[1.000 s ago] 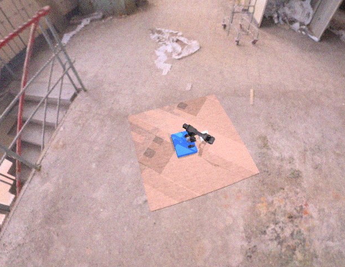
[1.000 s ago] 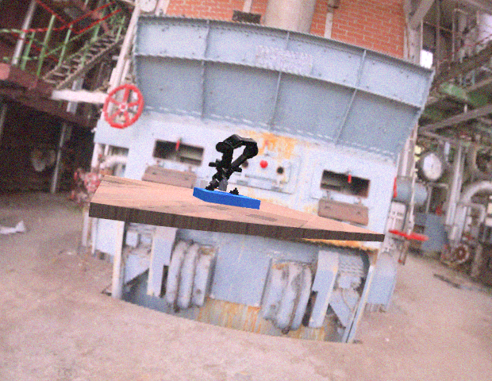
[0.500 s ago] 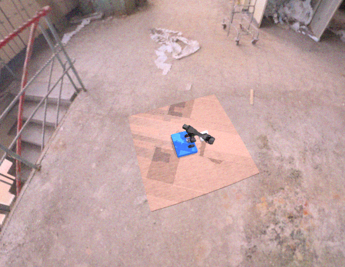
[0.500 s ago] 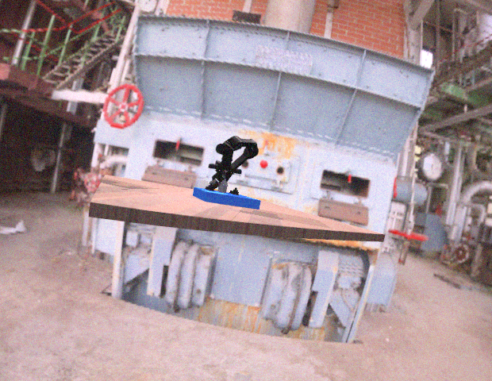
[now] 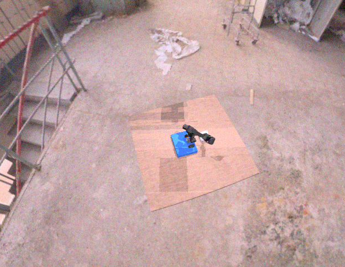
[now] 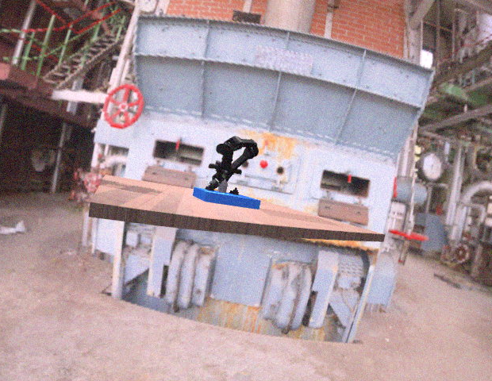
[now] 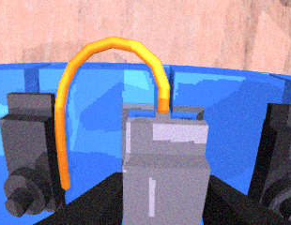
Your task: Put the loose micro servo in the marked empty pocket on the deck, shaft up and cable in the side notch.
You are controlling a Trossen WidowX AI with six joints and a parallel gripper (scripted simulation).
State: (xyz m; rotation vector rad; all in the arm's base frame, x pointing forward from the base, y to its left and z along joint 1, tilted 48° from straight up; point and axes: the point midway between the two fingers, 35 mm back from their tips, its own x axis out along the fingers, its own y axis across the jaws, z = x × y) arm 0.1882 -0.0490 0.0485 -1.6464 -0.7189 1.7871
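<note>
My gripper tip is 120 mm short of the blue deck, 10 mm to the left of it and 70 mm above it.
</note>
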